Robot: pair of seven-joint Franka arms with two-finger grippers.
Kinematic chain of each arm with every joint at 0, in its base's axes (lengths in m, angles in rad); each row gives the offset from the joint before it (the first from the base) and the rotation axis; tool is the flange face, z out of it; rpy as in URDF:
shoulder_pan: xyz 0 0 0.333 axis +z
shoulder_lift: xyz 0 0 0 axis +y
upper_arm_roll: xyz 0 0 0.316 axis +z
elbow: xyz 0.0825 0 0 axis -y
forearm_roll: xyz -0.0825 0 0.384 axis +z
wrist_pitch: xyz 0 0 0 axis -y
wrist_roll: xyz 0.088 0 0 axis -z
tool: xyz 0 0 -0.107 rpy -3.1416 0 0
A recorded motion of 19 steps. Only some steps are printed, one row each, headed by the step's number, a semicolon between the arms.
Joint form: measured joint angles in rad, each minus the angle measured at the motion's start. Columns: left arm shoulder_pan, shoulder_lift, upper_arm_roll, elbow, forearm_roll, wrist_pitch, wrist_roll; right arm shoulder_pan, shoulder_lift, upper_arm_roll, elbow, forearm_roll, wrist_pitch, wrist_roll.
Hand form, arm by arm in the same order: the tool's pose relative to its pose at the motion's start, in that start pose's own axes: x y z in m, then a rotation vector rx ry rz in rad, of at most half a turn. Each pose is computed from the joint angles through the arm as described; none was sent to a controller.
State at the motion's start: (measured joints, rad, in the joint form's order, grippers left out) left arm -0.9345 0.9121 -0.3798 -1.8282 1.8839 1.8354 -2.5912; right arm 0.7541 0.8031 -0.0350 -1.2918 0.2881 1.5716 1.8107
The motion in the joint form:
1: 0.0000 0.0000 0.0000 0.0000 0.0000 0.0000 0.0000; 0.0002 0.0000 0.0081 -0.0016 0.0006 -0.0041 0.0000
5: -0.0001 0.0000 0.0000 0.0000 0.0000 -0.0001 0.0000; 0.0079 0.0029 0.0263 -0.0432 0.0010 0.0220 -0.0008
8: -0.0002 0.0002 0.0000 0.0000 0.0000 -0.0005 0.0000; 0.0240 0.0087 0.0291 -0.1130 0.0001 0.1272 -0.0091
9: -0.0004 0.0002 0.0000 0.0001 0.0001 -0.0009 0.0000; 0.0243 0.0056 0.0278 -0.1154 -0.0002 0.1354 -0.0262
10: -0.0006 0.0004 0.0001 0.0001 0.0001 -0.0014 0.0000; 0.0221 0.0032 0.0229 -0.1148 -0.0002 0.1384 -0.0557
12: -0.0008 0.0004 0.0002 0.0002 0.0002 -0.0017 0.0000; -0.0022 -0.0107 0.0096 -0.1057 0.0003 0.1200 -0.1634
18: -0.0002 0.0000 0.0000 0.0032 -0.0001 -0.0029 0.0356; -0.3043 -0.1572 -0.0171 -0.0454 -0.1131 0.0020 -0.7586
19: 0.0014 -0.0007 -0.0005 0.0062 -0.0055 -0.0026 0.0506; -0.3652 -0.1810 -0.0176 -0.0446 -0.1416 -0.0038 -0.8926
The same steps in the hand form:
1: 0.0000 0.0000 0.0000 0.0000 0.0000 0.0000; -0.0039 0.0017 0.0023 -0.0083 -0.0008 -0.0072
5: 0.0000 0.0000 0.0000 0.0000 0.0001 0.0000; -0.0125 0.0026 0.0249 -0.0312 0.0038 -0.0185
8: -0.0001 0.0000 0.0000 0.0001 0.0003 0.0002; -0.0156 -0.0049 0.0549 -0.0014 0.0066 -0.0215
9: -0.0001 0.0000 -0.0001 0.0001 0.0007 0.0002; -0.0153 -0.0051 0.0532 0.0077 0.0052 -0.0379
10: -0.0002 0.0000 -0.0001 0.0003 0.0011 0.0005; -0.0120 -0.0061 0.0500 0.0152 0.0039 -0.0619
12: -0.0002 0.0000 -0.0001 0.0002 0.0015 0.0005; 0.0072 -0.0078 0.0320 0.0260 -0.0069 -0.1433
18: 0.0014 0.0009 0.0005 0.0013 0.0037 0.0327; 0.2134 0.0185 -0.1162 0.1711 -0.0033 -0.4982
19: 0.0030 0.0014 0.0014 0.0063 0.0018 0.0423; 0.2563 0.0292 -0.1333 0.1951 0.0158 -0.5782

